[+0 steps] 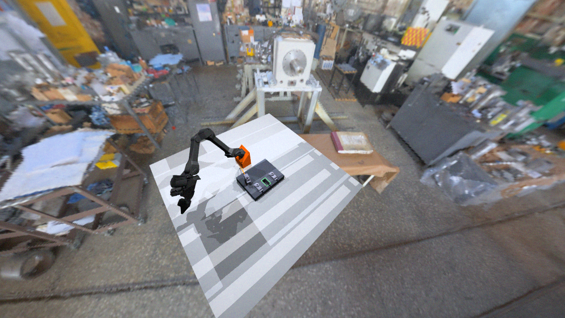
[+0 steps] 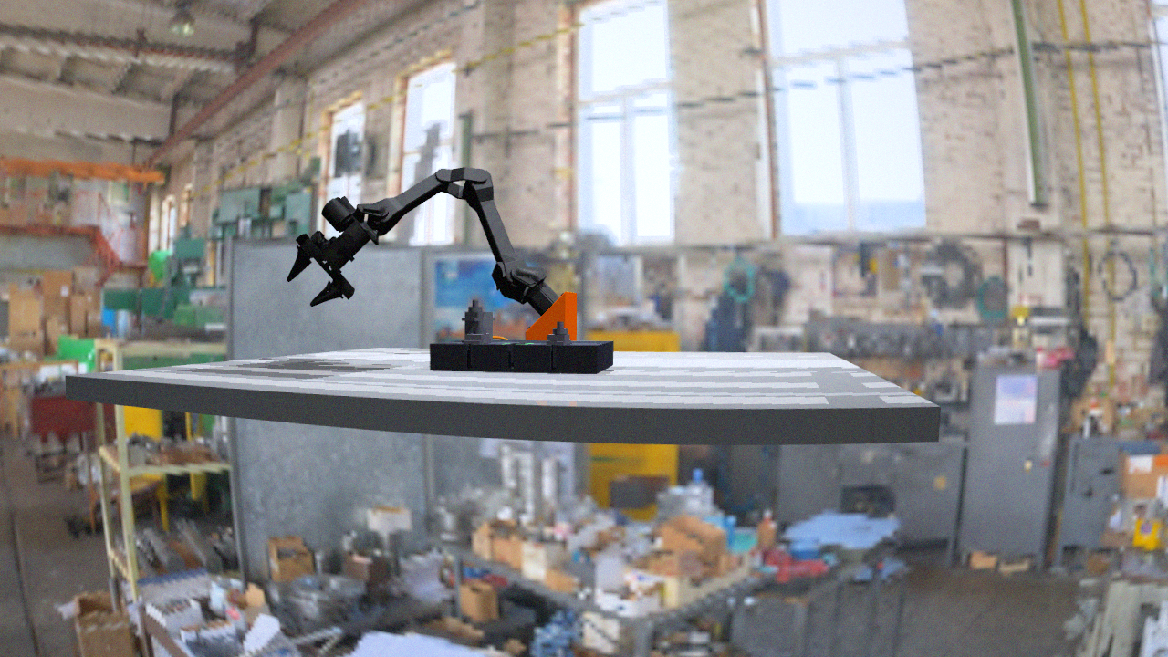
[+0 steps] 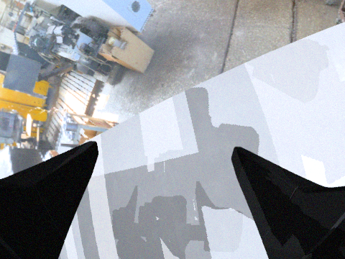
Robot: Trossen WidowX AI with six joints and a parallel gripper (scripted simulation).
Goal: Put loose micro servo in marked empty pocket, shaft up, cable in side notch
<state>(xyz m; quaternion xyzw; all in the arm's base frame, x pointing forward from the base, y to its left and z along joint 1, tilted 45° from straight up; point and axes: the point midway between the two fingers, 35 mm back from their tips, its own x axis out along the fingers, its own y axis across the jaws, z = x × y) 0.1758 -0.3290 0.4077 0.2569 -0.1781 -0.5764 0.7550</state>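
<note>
Now: gripper tip 3 cm short of the dark deck, 54 cm to the right of it and 12 cm above it.
</note>
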